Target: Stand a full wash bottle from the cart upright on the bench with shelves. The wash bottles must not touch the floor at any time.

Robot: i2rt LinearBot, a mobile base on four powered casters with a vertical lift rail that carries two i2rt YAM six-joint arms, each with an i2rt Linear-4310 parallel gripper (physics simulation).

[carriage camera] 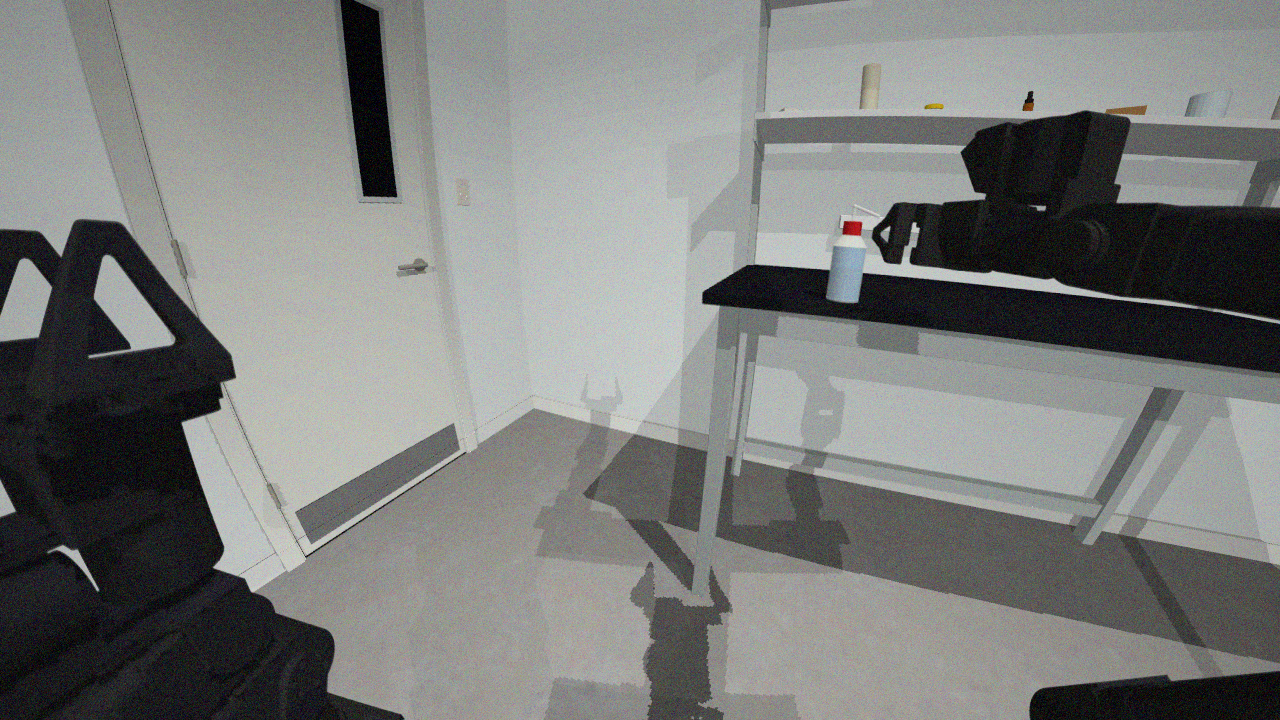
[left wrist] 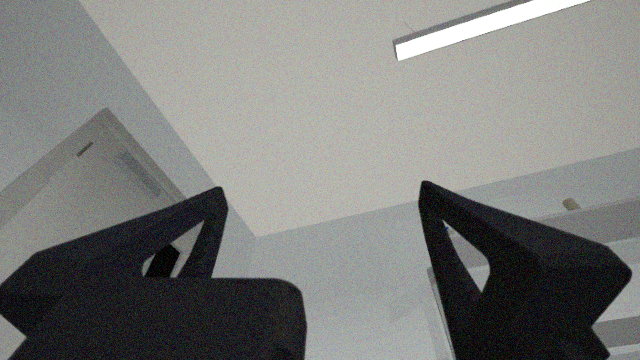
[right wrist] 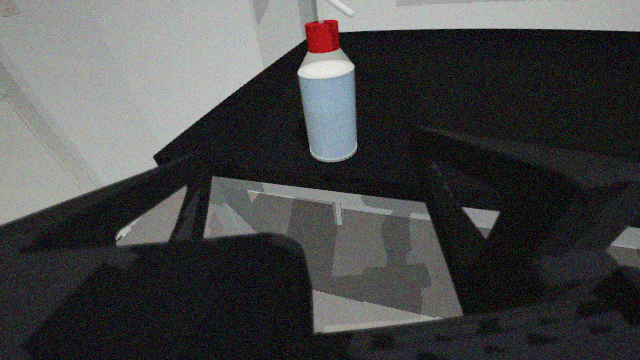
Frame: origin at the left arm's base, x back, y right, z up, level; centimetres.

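Where they show: left gripper, fingertip midpoint: [carriage camera: 55,225] [left wrist: 320,194]; right gripper, fingertip midpoint: [carriage camera: 905,236] [right wrist: 307,149].
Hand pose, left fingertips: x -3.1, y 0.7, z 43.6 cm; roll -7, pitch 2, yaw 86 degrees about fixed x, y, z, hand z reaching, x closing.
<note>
Things, the pixels of their top centre, and the offset from my left fingertips. "pt": a spot on its surface instead.
- wash bottle at its top centre: [carriage camera: 860,204] dz +4.3, dx -56.1, dy +62.7 cm
- beige cylinder at its top centre: [carriage camera: 872,66] dz +50.4, dx -110.3, dy +88.7 cm
- yellow item at its top centre: [carriage camera: 934,106] dz +38.6, dx -103.6, dy +105.7 cm
- small dark-topped bottle at its top centre: [carriage camera: 1030,91] dz +41.8, dx -93.5, dy +127.1 cm
- pale container at its top centre: [carriage camera: 1210,95] dz +41.6, dx -79.8, dy +166.4 cm
- bench leg at a spot on its surface: [carriage camera: 713,456] pt dz -52.1, dx -61.3, dy +41.0 cm
A wash bottle [carriage camera: 845,273] [right wrist: 330,112] with a red cap, white spout and pale blue body stands upright on the black top of the bench with shelves [carriage camera: 1029,315] [right wrist: 500,90], near its left end. The blue reaches up to the shoulder. My right gripper [carriage camera: 880,235] [right wrist: 307,149] is open and empty, apart from the bottle; in the right wrist view the bottle stands beyond the fingertips. My left gripper [carriage camera: 58,229] [left wrist: 320,194] is open and empty, raised at the left of the carriage view, pointing up. The cart does not show in these views.
The bench's shelf [carriage camera: 895,128] holds a beige cylinder [carriage camera: 870,86], a yellow item [carriage camera: 933,106], a small dark-topped bottle [carriage camera: 1028,102] and a pale container [carriage camera: 1209,103]. A bench leg [carriage camera: 713,456] stands below the left end. A door [carriage camera: 268,223] is at the left.
</note>
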